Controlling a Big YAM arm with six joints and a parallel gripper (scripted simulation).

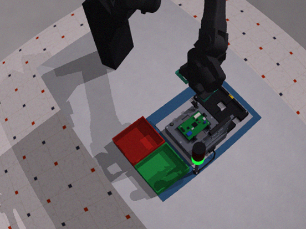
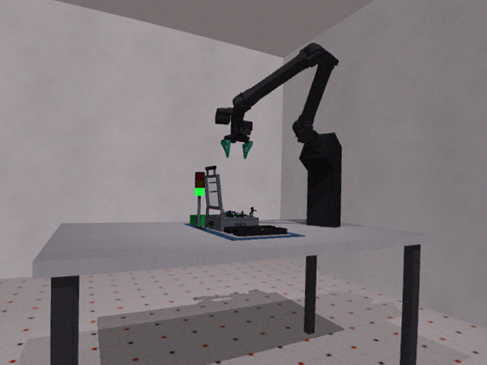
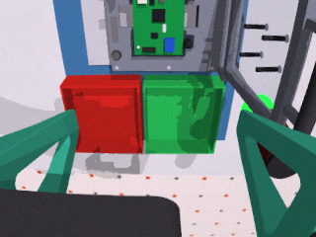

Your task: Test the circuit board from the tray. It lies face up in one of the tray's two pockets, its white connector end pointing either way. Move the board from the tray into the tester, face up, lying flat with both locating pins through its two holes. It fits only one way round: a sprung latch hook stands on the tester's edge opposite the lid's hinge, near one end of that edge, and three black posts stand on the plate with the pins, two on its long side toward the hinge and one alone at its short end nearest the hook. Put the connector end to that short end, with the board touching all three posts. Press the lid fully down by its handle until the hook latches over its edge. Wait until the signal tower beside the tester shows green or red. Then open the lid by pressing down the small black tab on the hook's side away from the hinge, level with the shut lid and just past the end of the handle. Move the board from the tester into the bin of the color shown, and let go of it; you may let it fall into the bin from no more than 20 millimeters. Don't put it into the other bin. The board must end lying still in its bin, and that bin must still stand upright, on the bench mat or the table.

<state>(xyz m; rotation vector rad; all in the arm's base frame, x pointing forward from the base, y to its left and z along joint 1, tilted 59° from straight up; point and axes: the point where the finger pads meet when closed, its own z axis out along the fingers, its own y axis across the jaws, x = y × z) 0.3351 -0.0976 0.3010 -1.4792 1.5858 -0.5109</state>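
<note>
The green circuit board is 260 mm below my hand. Also, from my hand: latch hook 240 mm below, 70 mm behind, 40 mm to the left; then tester lid 150 mm below, 110 mm ahead, 10 mm to the left; then tester plate 260 mm below.
</note>
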